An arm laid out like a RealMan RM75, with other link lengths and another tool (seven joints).
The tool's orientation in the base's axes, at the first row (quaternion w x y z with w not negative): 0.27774 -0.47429 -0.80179 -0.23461
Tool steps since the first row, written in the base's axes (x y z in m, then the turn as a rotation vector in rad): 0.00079 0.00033 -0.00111 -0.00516 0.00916 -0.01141; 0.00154 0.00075 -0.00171 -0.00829 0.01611 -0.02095; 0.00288 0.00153 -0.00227 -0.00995 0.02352 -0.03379; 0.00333 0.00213 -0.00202 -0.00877 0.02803 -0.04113; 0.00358 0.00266 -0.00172 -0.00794 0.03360 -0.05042
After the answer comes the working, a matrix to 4 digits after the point.
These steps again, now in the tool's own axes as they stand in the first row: -0.00085 0.00072 0.00085 0.00019 -0.00185 0.01540; -0.00128 0.00151 0.00139 -0.00056 -0.00266 0.02756; -0.00169 0.00298 0.00201 -0.00381 -0.00233 0.04212; -0.00132 0.00368 0.00211 -0.00633 -0.00012 0.05014; -0.00089 0.00417 0.00217 -0.00936 0.00203 0.06035
The tool's axes in the first row as the columns of a matrix, in the base's axes (rounded; the answer above uses it unrounded):
-0.3958 0.8909 -0.2228
0.6302 0.4400 0.6397
0.6679 0.1128 -0.7356

